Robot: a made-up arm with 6 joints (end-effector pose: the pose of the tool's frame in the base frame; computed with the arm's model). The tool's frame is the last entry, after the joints. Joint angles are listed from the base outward.
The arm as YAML. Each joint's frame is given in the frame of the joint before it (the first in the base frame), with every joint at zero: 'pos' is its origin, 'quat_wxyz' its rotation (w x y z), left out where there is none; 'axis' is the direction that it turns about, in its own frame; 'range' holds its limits. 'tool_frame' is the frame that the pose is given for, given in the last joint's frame.
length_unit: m
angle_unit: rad
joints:
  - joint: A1
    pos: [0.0, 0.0, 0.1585]
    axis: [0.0, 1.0, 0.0]
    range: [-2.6, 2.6]
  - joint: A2
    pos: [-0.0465, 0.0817, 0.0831]
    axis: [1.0, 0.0, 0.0]
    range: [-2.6, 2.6]
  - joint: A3
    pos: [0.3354, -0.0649, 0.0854]
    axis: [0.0, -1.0, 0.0]
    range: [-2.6, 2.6]
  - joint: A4
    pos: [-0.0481, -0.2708, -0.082]
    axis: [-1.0, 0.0, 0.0]
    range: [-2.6, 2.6]
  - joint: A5
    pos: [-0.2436, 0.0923, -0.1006]
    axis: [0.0, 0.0, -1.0]
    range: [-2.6, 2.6]
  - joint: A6
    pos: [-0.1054, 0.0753, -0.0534]
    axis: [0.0, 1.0, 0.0]
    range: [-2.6, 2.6]
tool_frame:
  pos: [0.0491, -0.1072, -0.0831]
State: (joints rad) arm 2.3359 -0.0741 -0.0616 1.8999 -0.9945 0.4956
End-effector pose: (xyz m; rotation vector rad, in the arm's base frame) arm 0.1933 -0.4777 0.0150 0.5537 -1.3843 -1.9509
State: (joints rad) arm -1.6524 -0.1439 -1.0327 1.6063 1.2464 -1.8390
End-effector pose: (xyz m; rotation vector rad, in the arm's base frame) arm -0.4068 -0.2995 0.0733 2.1183 1.7293 -0.0367
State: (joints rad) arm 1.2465 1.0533 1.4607 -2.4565 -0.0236 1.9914
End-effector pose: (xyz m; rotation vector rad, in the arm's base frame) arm -0.2833 0.2891 -0.0996 1.2453 -0.2784 1.5886
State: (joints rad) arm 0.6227 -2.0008 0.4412 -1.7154 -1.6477 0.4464
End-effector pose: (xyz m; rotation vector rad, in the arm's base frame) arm 0.1769 0.0586 0.2658 0.0680 0.9795 2.1983
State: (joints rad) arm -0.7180 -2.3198 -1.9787 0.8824 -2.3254 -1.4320
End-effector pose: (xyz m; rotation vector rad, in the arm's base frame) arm 0.0891 0.6313 0.3226 0.5280 -0.1654 -0.7130
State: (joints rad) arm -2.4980 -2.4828 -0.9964 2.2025 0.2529 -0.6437
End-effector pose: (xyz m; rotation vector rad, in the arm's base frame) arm -0.1627 0.7067 0.1066 -1.0660 1.5661 -1.3741
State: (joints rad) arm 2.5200 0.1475 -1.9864 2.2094 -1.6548 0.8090
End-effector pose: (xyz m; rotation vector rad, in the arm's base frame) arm -0.2237 -0.4655 -0.3460 -1.1927 1.0313 -1.2936
